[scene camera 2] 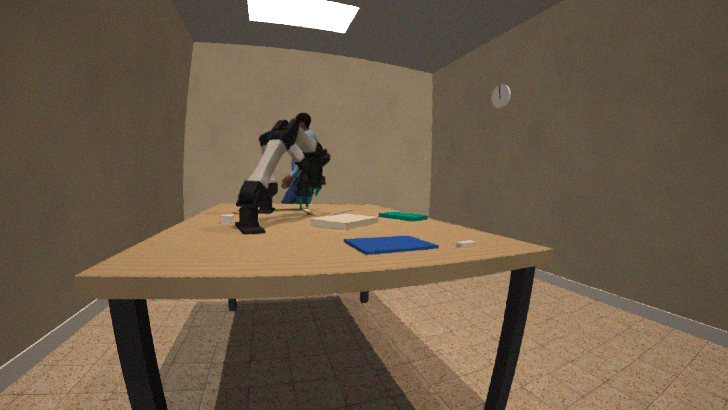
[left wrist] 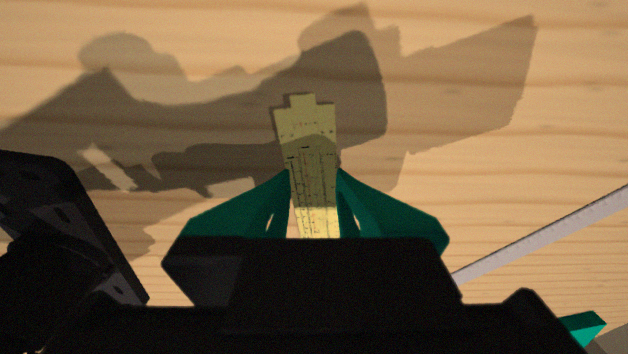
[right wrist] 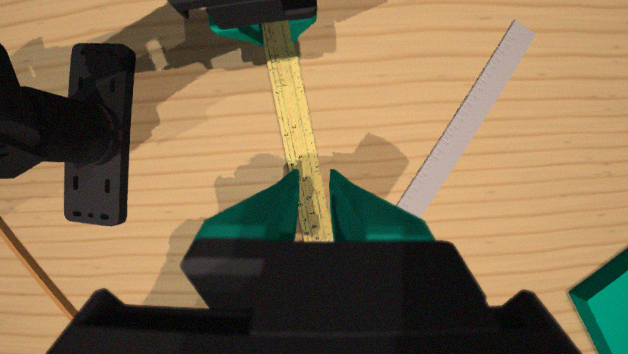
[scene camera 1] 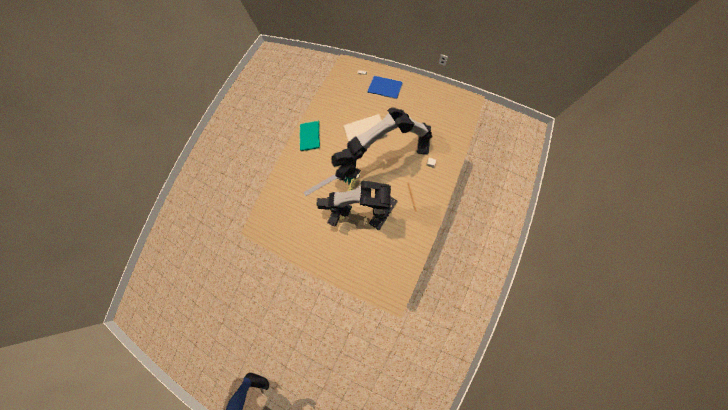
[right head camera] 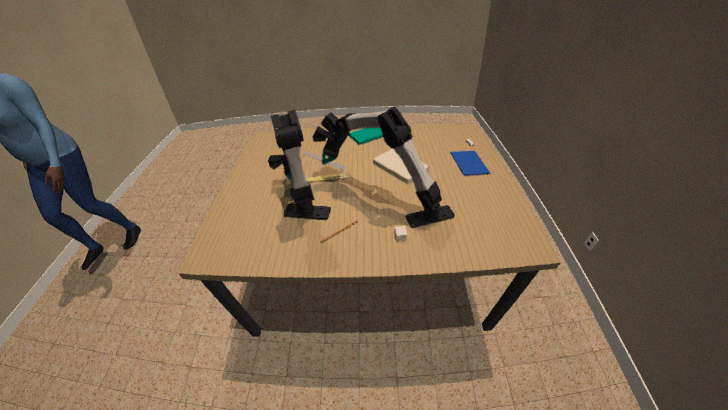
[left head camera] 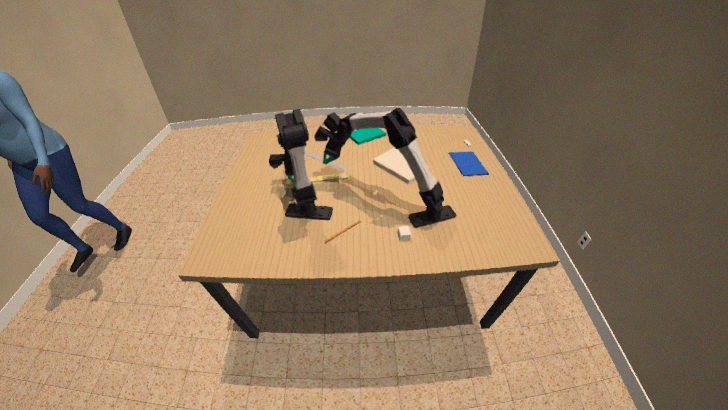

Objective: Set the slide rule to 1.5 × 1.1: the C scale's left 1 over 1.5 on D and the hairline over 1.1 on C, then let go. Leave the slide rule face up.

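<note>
The yellow slide rule (left head camera: 326, 178) (right head camera: 327, 178) (left wrist: 317, 220) (right wrist: 292, 105) lies face up on the table. In the left wrist view its slide sticks out a little past the body at the far end. Numbers are too small to read the setting. A whitish cursor (left head camera: 342, 176) seems to sit near the rule's right end in the left head view; it is hidden in the right wrist view. My left gripper (left wrist: 313, 176) (right wrist: 278, 38) is shut on the rule near that protruding end. My right gripper (right wrist: 314, 177) (left head camera: 327, 160) is open above the rule, its fingertips on either side in view.
A grey ruler (right wrist: 465, 120) (left wrist: 545, 230) lies near the rule. A cream box (left head camera: 392, 165), teal book (left head camera: 368, 135), blue book (left head camera: 468, 164), small white piece (left head camera: 467, 143), white cube (left head camera: 403, 233) and orange stick (left head camera: 342, 231) lie on the table. A person stands at the left.
</note>
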